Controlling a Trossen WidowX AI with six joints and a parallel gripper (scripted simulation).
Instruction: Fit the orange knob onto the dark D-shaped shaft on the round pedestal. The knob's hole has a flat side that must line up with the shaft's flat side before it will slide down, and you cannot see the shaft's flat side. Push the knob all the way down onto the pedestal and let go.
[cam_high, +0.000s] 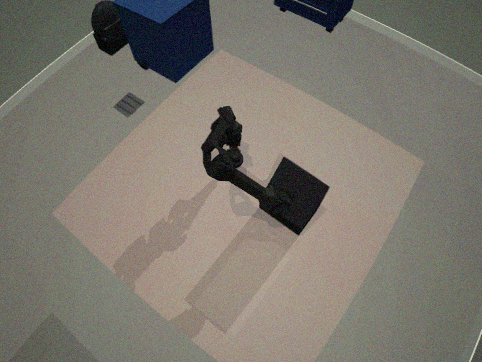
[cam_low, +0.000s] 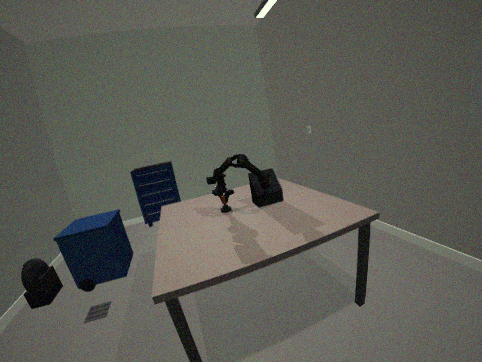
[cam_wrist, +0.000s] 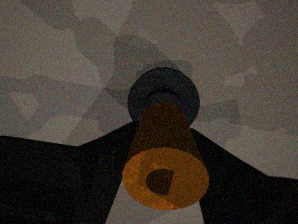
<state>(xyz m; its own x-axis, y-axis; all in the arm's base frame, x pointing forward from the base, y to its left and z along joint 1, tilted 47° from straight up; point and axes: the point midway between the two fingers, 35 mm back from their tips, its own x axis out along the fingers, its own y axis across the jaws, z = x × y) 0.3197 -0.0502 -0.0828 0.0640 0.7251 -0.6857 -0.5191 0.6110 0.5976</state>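
My gripper tip is 2 cm below the orange knob. Round my gripper tip: round pedestal (4 cm below).
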